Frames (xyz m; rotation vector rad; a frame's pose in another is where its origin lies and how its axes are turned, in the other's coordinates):
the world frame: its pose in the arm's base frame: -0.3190 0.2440 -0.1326 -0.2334 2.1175 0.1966
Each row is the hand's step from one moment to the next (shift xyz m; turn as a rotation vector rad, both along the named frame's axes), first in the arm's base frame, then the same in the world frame.
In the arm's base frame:
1: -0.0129 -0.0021 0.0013 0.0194 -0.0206 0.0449
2: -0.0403 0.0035 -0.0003 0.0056 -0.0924 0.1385
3: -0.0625 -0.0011 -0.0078 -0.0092 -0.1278 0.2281
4: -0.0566 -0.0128 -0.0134 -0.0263 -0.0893 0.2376
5: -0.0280 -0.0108 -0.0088 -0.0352 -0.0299 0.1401
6: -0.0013 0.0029 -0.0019 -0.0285 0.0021 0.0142
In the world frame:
1: 0.0058 0.0012 -0.0117 -0.0464 -0.0225 -0.0125
2: 0.0209 0.0132 -0.0320 -0.1124 -0.0842 -0.0896
3: 0.0392 0.0138 -0.0473 -0.1776 -0.1106 -0.1570
4: 0.0420 0.0007 -0.0423 -0.1802 -0.0687 -0.1671
5: 0.0230 -0.0041 -0.0208 -0.0981 -0.0137 -0.1094
6: 0.0020 0.0030 0.0006 0.0026 0.0097 -0.0303

